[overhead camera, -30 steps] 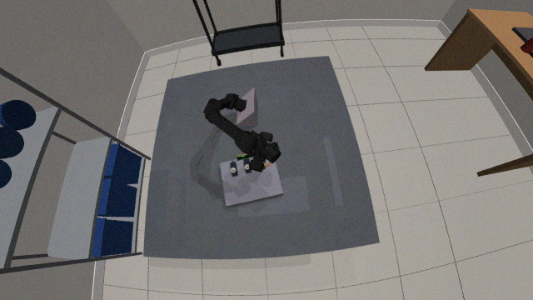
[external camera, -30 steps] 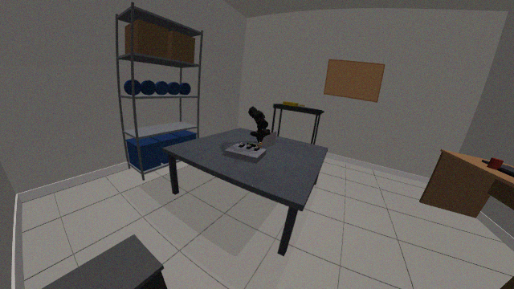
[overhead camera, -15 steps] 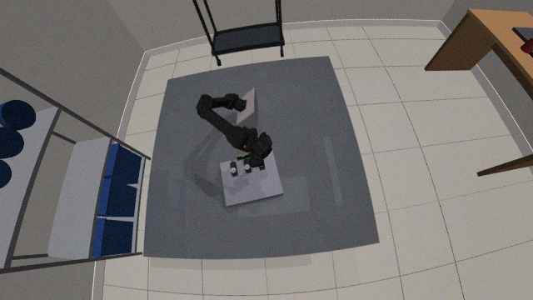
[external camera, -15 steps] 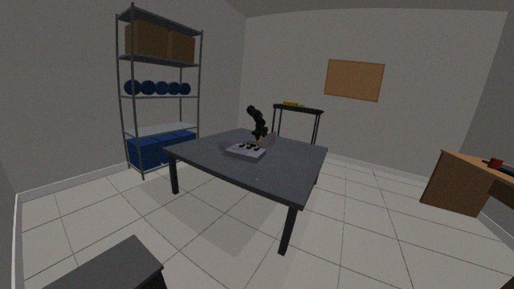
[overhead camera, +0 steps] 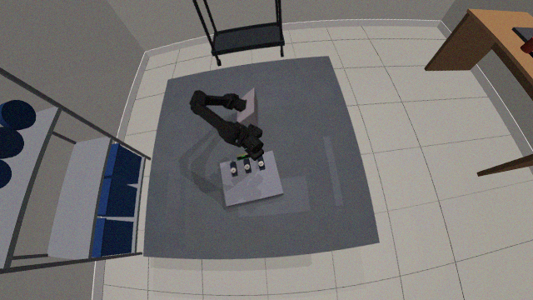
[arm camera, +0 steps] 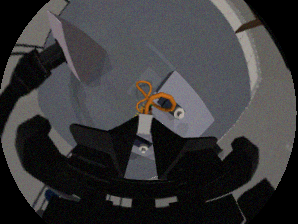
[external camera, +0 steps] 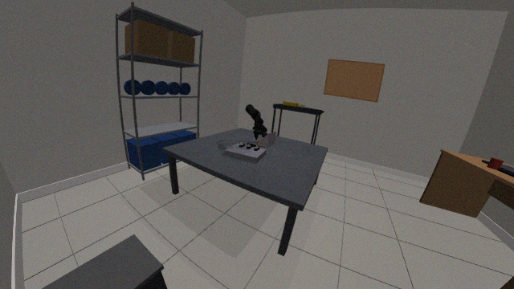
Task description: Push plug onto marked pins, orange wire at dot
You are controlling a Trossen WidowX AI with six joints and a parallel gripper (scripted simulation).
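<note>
Right now the green band is 20 mm ahead of my gripper tip, 40 mm to the right of it and 50 mm below it.
</note>
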